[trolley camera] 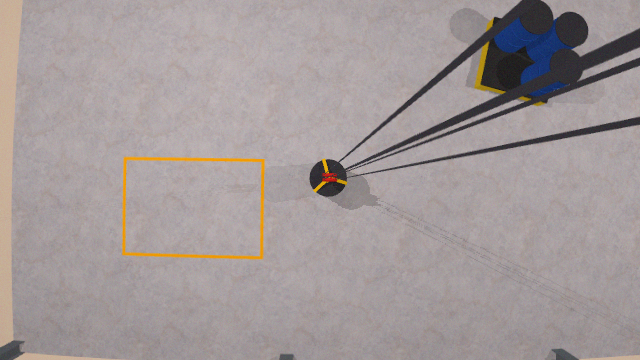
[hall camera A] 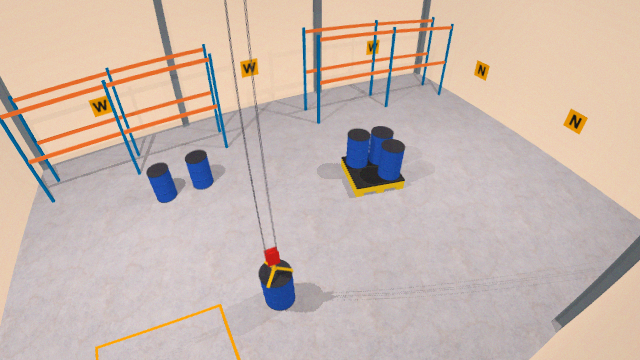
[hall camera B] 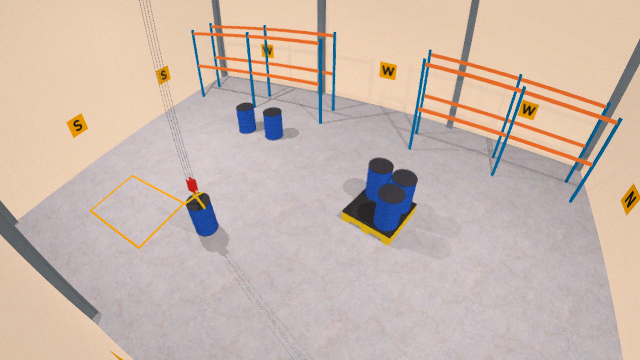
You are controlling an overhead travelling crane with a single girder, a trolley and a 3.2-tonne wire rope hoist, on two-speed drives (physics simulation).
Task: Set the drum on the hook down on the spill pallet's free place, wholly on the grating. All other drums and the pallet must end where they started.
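Observation:
A blue drum with a dark lid hangs a little tilted on the hook, above the floor and right of the orange floor rectangle in the trolley view. My gripper, a red hook block with a yellow three-legged grab, is shut on its top. The spill pallet, yellow with a black grating, stands well apart from it. Three blue drums stand on it. The free place is at one corner.
Two more blue drums stand on the floor near a blue and orange rack. A second rack stands along the same wall. An orange rectangle marks the floor.

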